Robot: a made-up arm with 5 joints.
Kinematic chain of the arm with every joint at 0, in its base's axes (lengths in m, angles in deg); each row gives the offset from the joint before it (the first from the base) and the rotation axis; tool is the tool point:
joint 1: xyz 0 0 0.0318 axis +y
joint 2: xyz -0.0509 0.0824 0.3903 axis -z
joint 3: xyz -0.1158 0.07 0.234 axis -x
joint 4: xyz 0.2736 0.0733 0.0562 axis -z
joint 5: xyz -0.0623 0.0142 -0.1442 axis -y
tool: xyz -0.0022 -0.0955 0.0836
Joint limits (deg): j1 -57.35..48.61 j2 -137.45..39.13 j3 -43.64..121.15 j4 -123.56..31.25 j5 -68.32..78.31
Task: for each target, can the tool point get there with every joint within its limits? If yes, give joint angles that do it. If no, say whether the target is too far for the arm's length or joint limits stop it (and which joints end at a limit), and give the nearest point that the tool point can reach.
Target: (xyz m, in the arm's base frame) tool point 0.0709 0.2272 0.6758
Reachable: yes | joints -7.59 -20.68 86.83 -93.52 13.19
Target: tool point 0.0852 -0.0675 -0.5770
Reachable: no: joint limits stop it (at a limit: joint 1, joint 4, joint 5) | nearest point 0.4811 0.0216 0.2189 | short by 0.893 m
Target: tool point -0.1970 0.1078 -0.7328
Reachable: no: joint limits stop it (at a limit: joint 1, joint 2, joint 4, joint 5) | nearest point -0.5769 0.1358 0.0486 | short by 0.869 m
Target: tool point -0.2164 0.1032 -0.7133
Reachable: no: joint limits stop it (at a limit: joint 1, joint 2, joint 4, joint 5) | nearest point -0.5779 0.1348 0.0481 | short by 0.844 m
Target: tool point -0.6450 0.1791 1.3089
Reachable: no: too far | nearest point -0.3485 0.1767 0.7218 | short by 0.658 m
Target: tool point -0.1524 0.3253 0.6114
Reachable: yes | joints 2.02 -88.23 13.79 -85.78 -52.01
